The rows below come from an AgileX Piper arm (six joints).
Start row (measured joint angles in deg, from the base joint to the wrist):
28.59, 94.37, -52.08, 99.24, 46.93, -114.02
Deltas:
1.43, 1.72, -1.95, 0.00, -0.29, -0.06
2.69, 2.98, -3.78, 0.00, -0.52, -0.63
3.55, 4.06, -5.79, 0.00, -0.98, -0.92
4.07, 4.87, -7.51, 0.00, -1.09, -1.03
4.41, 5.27, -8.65, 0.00, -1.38, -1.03
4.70, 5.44, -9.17, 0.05, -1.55, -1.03
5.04, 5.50, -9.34, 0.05, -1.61, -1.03
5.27, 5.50, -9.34, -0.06, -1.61, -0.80
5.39, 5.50, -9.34, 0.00, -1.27, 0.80
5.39, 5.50, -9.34, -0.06, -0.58, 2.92
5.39, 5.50, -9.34, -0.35, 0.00, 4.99
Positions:
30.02, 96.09, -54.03, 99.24, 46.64, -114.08
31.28, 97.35, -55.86, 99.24, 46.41, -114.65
32.14, 98.43, -57.87, 99.24, 45.95, -114.94
32.66, 99.24, -59.59, 99.24, 45.84, -115.05
33.00, 99.64, -60.73, 99.24, 45.55, -115.05
33.29, 99.81, -61.25, 99.29, 45.38, -115.05
33.63, 99.87, -61.42, 99.29, 45.32, -115.05
33.86, 99.87, -61.42, 99.18, 45.32, -114.82
33.98, 99.87, -61.42, 99.24, 45.66, -113.22
33.98, 99.87, -61.42, 99.18, 46.35, -111.10
33.98, 99.87, -61.42, 98.89, 46.93, -109.03

